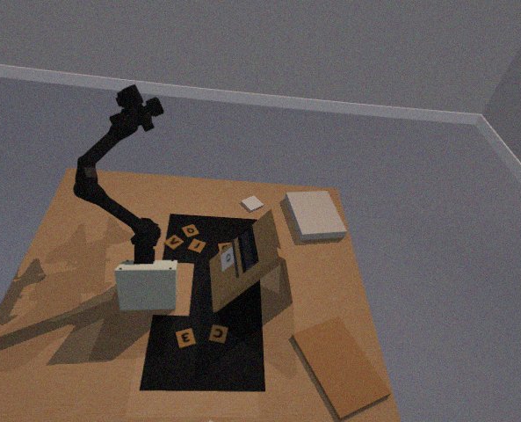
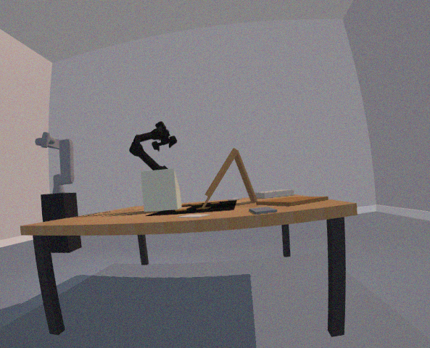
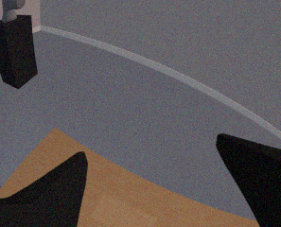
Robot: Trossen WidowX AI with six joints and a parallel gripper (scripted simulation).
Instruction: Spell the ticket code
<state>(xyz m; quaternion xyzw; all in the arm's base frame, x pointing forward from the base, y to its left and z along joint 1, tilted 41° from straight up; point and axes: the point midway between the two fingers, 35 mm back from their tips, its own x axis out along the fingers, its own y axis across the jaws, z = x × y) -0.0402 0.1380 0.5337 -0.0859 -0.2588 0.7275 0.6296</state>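
Now: gripper tip 340 mm short of the white ticket, 450 mm to the left of it and 340 mm above it. From my gripper tip the other things lie so: letter tile: 350 mm ahead, 330 mm to the right, 430 mm below; then black mat: 230 mm ahead, 510 mm to the right, 430 mm below; then small white pad: 500 mm ahead, 50 mm to the right, 430 mm below.
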